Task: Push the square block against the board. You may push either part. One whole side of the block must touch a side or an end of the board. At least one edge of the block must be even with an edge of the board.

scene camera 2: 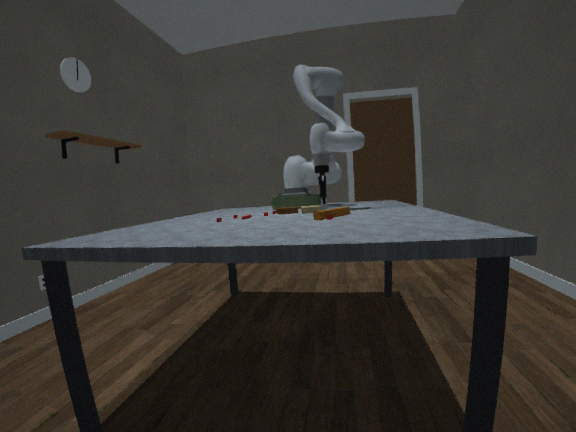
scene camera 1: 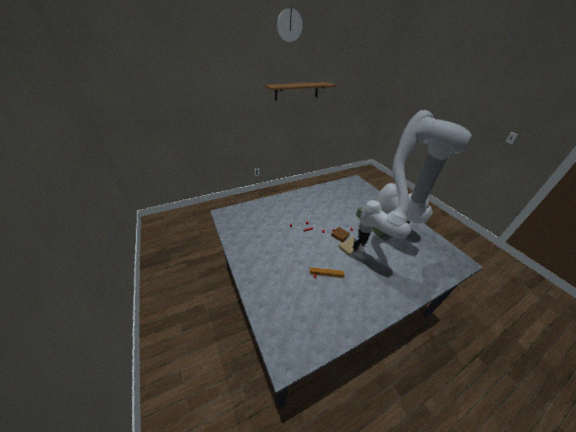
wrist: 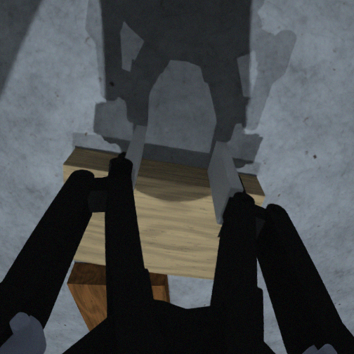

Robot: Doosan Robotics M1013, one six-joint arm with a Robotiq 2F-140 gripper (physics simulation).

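Where they show: gripper, between the fingertips: (scene camera 1: 357,252); arm's base, origin of its link: (scene camera 2: 296,196).
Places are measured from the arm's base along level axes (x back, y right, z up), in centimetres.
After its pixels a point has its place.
The pale wooden board (scene camera 1: 346,245) {y -18.1, x -42.8, z -4.4 cm} (scene camera 2: 308,209) {y -18.9, x -46.7, z -5.3 cm} (wrist: 175,240) lies flat on the table. The darker brown square block (scene camera 1: 340,233) {y -5.8, x -40.7, z -4.3 cm} (scene camera 2: 287,210) {y -7.4, x -45.0, z -5.5 cm} (wrist: 89,300) lies along one long side of the board. In the wrist view one block side runs nearly parallel to the board's lower side, at its left part, with little or no gap; the left corners look close to even. Exact contact is hard to tell. My gripper (scene camera 1: 357,248) {y -25.0, x -37.7, z -6.7 cm} (scene camera 2: 323,205) {y -25.0, x -37.7, z -6.7 cm} (wrist: 178,149) is partly open and empty, with its fingertips at the board's opposite long side. Its fingers hide part of the block and board.
An orange bar (scene camera 1: 327,272) {y -34.8, x -66.8, z -4.3 cm} (scene camera 2: 332,213) {y -34.1, x -69.5, z -5.6 cm} lies on the table (scene camera 1: 300,320) {y -56.9, x -94.0, z -7.2 cm} (scene camera 2: 200,235) {y 0.9, x -108.6, z -7.3 cm}, with a small red piece (scene camera 1: 315,276) {y -34.2, x -74.7, z -6.0 cm} beside it. Several small red pieces lie past the block, among them a short red bar (scene camera 1: 308,229) {y 7.7, x -61.3, z -6.5 cm} (scene camera 2: 246,217) {y 7.4, x -62.9, z -6.7 cm}. The green arm base (scene camera 2: 295,201) {y -2.9, x -13.1, z -2.5 cm} stands behind.
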